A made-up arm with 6 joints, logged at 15 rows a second.
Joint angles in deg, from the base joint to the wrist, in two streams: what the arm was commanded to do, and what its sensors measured. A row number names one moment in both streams.
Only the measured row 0 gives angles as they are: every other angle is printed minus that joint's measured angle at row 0.
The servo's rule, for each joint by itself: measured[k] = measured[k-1] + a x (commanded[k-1-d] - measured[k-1]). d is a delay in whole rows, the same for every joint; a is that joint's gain. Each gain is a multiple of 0.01, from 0.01 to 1. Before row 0 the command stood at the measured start. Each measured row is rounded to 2 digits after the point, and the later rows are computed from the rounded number. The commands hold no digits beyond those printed.
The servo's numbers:
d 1
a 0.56 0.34 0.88 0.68 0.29 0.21
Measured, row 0: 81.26, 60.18, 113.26, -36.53, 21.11, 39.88
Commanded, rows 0 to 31: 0.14, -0.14, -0.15, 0.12, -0.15, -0.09; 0.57, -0.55, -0.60, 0.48, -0.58, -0.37; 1.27, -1.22, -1.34, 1.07, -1.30, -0.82; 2.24, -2.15, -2.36, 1.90, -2.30, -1.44; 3.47, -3.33, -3.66, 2.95, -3.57, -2.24; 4.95, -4.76, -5.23, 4.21, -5.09, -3.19; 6.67, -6.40, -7.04, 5.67, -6.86, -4.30; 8.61, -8.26, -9.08, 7.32, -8.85, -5.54; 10.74, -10.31, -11.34, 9.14, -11.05, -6.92; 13.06, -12.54, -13.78, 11.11, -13.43, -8.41; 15.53, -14.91, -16.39, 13.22, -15.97, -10.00; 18.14, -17.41, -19.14, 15.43, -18.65, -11.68; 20.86, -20.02, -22.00, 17.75, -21.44, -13.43; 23.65, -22.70, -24.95, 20.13, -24.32, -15.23; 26.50, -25.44, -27.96, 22.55, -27.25, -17.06; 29.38, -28.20, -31.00, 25.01, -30.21, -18.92; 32.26, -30.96, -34.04, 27.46, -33.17, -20.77; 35.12, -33.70, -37.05, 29.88, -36.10, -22.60; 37.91, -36.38, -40.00, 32.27, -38.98, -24.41; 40.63, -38.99, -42.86, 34.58, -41.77, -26.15; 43.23, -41.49, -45.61, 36.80, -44.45, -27.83; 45.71, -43.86, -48.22, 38.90, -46.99, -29.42; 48.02, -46.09, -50.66, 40.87, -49.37, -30.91; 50.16, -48.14, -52.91, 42.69, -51.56, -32.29; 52.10, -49.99, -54.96, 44.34, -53.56, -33.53; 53.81, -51.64, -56.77, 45.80, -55.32, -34.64; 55.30, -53.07, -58.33, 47.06, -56.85, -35.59; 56.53, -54.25, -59.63, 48.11, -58.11, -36.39; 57.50, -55.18, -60.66, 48.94, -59.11, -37.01; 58.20, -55.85, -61.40, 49.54, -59.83, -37.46; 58.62, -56.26, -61.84, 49.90, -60.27, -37.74; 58.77, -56.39, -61.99, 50.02, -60.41, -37.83
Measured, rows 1 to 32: 0.00, 0.00, 0.00, 0.00, 0.00, 0.00; 0.08, -0.05, -0.13, 0.08, -0.04, -0.02; 0.35, -0.22, -0.54, 0.35, -0.20, -0.09; 0.87, -0.56, -1.24, 0.84, -0.52, -0.24; 1.64, -1.10, -2.23, 1.56, -1.04, -0.49; 2.66, -1.86, -3.49, 2.51, -1.77, -0.86; 3.94, -2.85, -5.02, 3.67, -2.73, -1.35; 5.47, -4.06, -6.80, 5.03, -3.93, -1.97; 7.23, -5.49, -8.81, 6.59, -5.36, -2.72; 9.20, -7.13, -11.04, 8.32, -7.01, -3.60; 11.36, -8.97, -13.45, 10.22, -8.87, -4.61; 13.70, -10.99, -16.04, 12.26, -10.93, -5.74; 16.19, -13.17, -18.77, 14.42, -13.17, -6.99; 18.81, -15.50, -21.61, 16.68, -15.57, -8.34; 21.52, -17.95, -24.55, 19.03, -18.11, -9.79; 24.31, -20.50, -27.55, 21.42, -20.76, -11.32; 27.15, -23.12, -30.59, 23.86, -23.50, -12.92; 30.01, -25.79, -33.63, 26.31, -26.30, -14.57; 32.87, -28.48, -36.64, 28.74, -29.14, -16.26; 35.69, -31.17, -39.60, 31.14, -31.99, -17.97; 38.46, -33.83, -42.47, 33.48, -34.83, -19.69; 41.13, -36.43, -45.23, 35.74, -37.62, -21.40; 43.69, -38.96, -47.86, 37.89, -40.34, -23.08; 46.11, -41.38, -50.32, 39.92, -42.96, -24.72; 48.38, -43.68, -52.60, 41.80, -45.45, -26.31; 50.46, -45.83, -54.68, 43.53, -47.80, -27.83; 52.34, -47.81, -56.52, 45.07, -49.98, -29.26; 54.00, -49.60, -58.11, 46.42, -51.97, -30.59; 55.42, -51.18, -59.45, 47.57, -53.75, -31.81; 56.58, -52.54, -60.51, 48.50, -55.30, -32.90; 57.49, -53.67, -61.29, 49.21, -56.61, -33.86; 58.12, -54.55, -61.77, 49.68, -57.67, -34.67
